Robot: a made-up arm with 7 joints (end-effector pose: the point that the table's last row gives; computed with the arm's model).
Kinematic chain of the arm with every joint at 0, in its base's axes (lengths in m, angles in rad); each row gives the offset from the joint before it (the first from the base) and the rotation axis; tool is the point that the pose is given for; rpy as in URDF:
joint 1: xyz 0 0 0.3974 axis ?
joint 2: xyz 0 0 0 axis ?
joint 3: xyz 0 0 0.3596 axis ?
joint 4: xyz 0.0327 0 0 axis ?
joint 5: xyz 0.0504 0 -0.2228 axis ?
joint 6: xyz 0 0 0 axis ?
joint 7: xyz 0.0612 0 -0.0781 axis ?
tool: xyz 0 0 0 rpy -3.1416 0 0
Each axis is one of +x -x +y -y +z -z.
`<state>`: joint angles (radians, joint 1 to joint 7).
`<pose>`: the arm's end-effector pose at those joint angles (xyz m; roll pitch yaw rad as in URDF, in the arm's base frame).
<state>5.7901 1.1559 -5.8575 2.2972 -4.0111 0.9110 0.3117</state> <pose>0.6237 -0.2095 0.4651 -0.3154 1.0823 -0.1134</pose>
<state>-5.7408 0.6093 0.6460 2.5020 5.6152 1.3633 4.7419</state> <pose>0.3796 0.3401 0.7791 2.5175 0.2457 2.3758</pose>
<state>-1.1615 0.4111 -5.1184 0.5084 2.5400 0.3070 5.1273</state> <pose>0.2172 -0.0460 0.4443 -2.4357 0.4134 -1.3460</pose>
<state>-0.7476 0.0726 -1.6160 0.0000 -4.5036 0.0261 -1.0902</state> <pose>-0.0879 -0.0114 0.4588 3.1108 -0.0366 -3.0522</pose>
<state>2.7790 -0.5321 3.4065 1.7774 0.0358 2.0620 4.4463</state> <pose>0.4138 -0.0757 0.5746 -2.3896 -0.3546 1.6228</pose>
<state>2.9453 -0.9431 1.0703 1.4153 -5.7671 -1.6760 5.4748</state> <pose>0.2498 -0.2132 0.7632 -0.0814 0.5064 0.0775</pose>
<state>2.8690 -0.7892 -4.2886 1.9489 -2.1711 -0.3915 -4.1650</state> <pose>0.3769 -0.3443 0.5932 2.1185 -0.7572 -0.0003</pose>
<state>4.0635 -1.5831 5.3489 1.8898 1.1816 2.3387 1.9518</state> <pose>0.1621 0.4307 0.6024 -1.3417 0.4945 -2.6151</pose>
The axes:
joint 1: +z
joint 2: +y
joint 3: +z
joint 4: -y
joint 5: -z
joint 6: +y
joint 7: -z

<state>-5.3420 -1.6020 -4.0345 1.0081 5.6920 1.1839 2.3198</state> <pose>-0.3185 -0.0124 0.2250 0.4719 -0.9943 -2.4539</pose>
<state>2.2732 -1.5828 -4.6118 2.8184 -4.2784 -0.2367 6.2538</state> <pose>0.3245 -0.5580 0.4493 -1.2455 -1.0444 3.1189</pose>
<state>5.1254 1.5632 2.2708 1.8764 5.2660 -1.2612 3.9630</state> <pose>0.2856 -0.4312 0.5793 0.1050 -0.7698 1.1990</pose>
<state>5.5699 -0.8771 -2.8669 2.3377 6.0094 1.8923 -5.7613</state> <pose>-0.4405 0.3256 0.5365 2.8718 0.3199 2.0526</pose>
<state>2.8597 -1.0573 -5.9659 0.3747 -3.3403 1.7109 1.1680</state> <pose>-0.0100 -0.0976 0.6823 -0.1670 0.4439 -2.1059</pose>
